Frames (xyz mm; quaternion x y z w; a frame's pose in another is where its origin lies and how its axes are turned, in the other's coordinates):
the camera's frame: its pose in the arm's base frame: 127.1 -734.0 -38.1 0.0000 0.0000 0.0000 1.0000
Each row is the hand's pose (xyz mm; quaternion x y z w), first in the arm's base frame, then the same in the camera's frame.
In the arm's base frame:
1: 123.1 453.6 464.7 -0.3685 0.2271 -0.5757 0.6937
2: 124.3 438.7 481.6 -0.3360 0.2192 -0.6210 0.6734
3: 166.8 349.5 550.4 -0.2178 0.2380 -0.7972 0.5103
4: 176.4 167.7 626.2 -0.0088 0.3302 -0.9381 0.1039
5: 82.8 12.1 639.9 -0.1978 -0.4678 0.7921 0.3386
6: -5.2 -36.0 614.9 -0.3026 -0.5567 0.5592 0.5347
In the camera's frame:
1: -4.0 1187.6 502.8 -0.3685 0.2271 -0.5757 0.6937
2: -2.8 1172.7 519.7 -0.3360 0.2192 -0.6210 0.6734
3: 39.7 1083.5 588.5 -0.2178 0.2380 -0.7972 0.5103
4: 49.3 901.7 664.3 -0.0088 0.3302 -0.9381 0.1039
5: -44.3 746.1 678.0 -0.1978 -0.4678 0.7921 0.3386
6: -132.3 698.0 653.0 -0.3026 -0.5567 0.5592 0.5347

